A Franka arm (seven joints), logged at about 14 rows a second.
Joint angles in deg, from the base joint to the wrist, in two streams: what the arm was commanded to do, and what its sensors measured. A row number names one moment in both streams.
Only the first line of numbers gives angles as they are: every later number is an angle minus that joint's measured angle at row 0.
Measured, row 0: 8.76, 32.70, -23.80, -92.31, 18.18, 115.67, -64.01
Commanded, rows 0 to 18: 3.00, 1.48, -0.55, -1.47, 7.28, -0.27, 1.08; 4.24, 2.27, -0.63, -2.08, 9.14, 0.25, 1.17; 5.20, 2.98, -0.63, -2.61, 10.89, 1.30, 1.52; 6.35, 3.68, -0.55, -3.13, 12.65, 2.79, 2.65; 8.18, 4.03, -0.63, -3.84, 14.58, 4.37, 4.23; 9.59, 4.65, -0.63, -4.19, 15.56, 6.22, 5.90; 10.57, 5.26, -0.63, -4.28, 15.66, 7.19, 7.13; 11.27, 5.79, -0.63, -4.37, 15.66, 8.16, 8.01; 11.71, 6.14, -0.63, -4.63, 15.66, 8.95, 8.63; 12.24, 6.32, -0.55, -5.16, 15.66, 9.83, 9.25; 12.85, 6.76, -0.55, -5.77, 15.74, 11.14, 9.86; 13.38, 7.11, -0.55, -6.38, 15.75, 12.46, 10.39; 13.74, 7.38, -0.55, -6.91, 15.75, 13.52, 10.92; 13.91, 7.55, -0.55, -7.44, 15.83, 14.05, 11.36; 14.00, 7.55, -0.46, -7.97, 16.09, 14.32, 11.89; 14.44, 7.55, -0.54, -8.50, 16.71, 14.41, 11.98; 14.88, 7.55, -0.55, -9.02, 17.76, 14.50, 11.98; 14.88, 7.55, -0.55, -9.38, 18.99, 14.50, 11.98; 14.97, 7.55, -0.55, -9.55, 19.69, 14.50, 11.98
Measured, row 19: 13.86, 8.14, 0.09, -8.15, 17.31, 13.48, 11.25
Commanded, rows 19 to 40: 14.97, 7.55, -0.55, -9.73, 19.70, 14.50, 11.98; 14.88, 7.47, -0.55, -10.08, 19.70, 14.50, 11.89; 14.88, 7.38, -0.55, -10.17, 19.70, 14.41, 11.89; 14.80, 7.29, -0.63, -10.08, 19.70, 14.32, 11.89; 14.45, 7.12, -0.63, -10.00, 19.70, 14.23, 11.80; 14.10, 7.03, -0.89, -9.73, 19.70, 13.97, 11.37; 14.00, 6.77, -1.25, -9.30, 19.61, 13.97, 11.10; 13.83, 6.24, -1.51, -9.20, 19.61, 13.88, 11.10; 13.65, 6.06, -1.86, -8.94, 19.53, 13.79, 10.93; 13.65, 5.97, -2.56, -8.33, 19.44, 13.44, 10.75; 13.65, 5.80, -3.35, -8.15, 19.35, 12.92, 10.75; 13.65, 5.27, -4.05, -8.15, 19.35, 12.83, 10.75; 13.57, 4.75, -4.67, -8.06, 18.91, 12.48, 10.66; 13.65, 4.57, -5.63, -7.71, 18.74, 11.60, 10.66; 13.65, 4.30, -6.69, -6.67, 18.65, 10.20, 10.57; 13.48, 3.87, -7.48, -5.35, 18.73, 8.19, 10.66; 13.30, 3.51, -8.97, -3.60, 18.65, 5.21, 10.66; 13.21, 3.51, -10.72, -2.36, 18.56, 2.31, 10.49; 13.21, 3.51, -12.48, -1.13, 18.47, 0.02, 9.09; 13.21, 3.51, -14.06, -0.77, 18.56, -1.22, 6.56; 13.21, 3.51, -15.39, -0.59, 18.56, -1.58, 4.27; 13.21, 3.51, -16.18, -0.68, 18.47, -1.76, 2.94
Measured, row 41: 13.41, 4.02, -14.73, -0.90, 18.44, -0.07, 5.89
